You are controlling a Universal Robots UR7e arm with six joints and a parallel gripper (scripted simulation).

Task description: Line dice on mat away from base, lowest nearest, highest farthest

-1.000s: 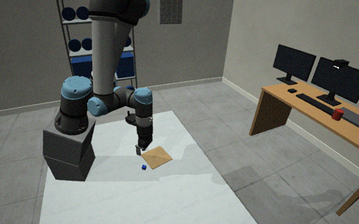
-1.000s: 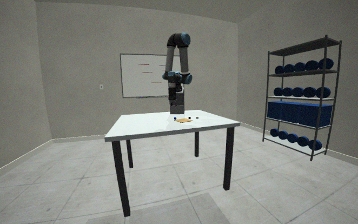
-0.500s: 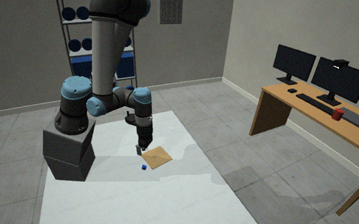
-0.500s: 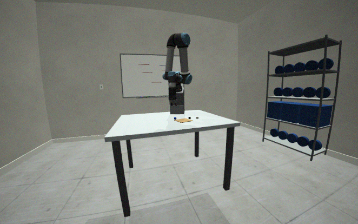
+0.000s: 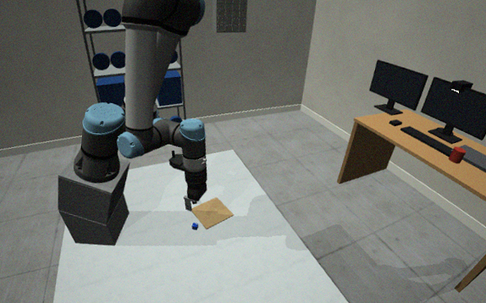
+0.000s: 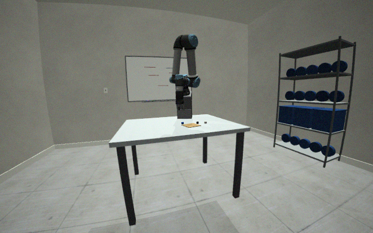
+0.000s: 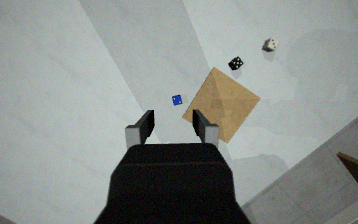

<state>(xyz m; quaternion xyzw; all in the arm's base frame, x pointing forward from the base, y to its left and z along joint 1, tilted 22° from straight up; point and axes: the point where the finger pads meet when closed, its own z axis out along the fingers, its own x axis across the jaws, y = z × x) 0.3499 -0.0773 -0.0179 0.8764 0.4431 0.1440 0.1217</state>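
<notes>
Now: hand 150 mm above the blue die and 10 mm to the right of it. Also, from my hand: tan mat 160 mm below, 80 mm to the left, 80 mm ahead; black die 160 mm to the left, 150 mm below, 20 mm ahead; white die 240 mm to the left, 150 mm below, 30 mm ahead.
</notes>
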